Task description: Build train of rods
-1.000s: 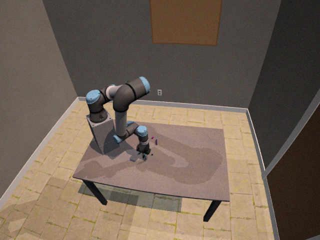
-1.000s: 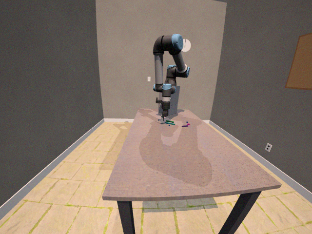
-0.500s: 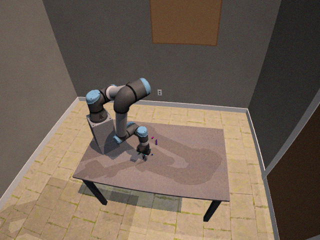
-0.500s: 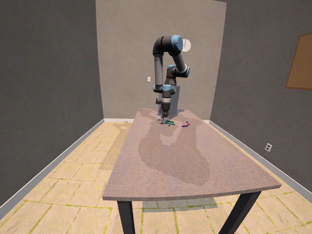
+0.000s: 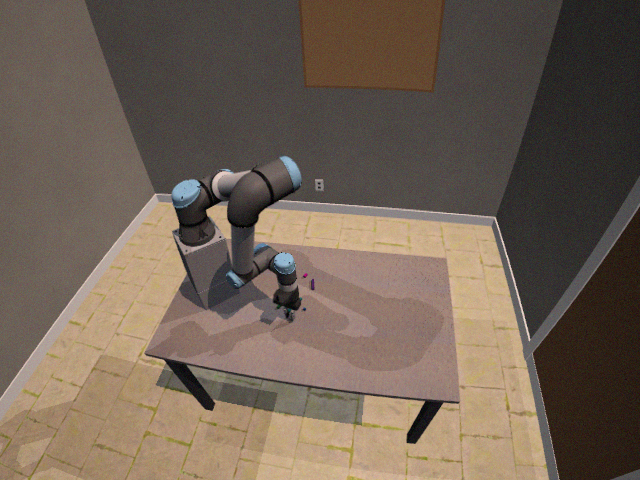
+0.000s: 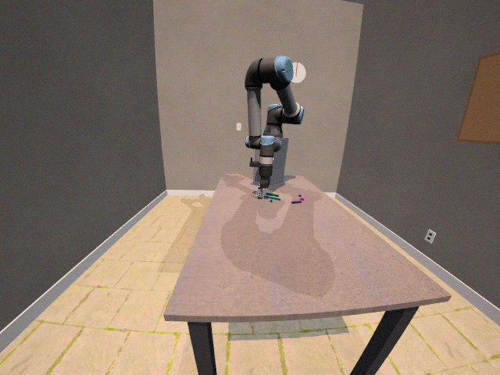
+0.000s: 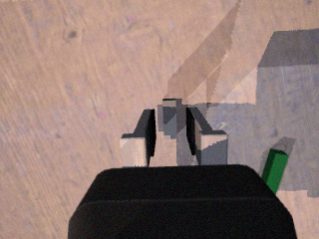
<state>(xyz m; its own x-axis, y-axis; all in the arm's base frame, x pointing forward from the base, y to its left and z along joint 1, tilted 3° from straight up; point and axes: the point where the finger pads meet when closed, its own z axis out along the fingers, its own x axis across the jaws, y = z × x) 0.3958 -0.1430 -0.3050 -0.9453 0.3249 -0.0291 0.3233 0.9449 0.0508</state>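
Right now my hand is 3 cm above the grey rod. Also, from my hand: purple rod 20 cm to the left, 8 cm ahead, 3 cm below; then green rod 9 cm to the left, 5 cm behind, 3 cm below; then turquoise rod 8 cm to the left, 3 cm below.
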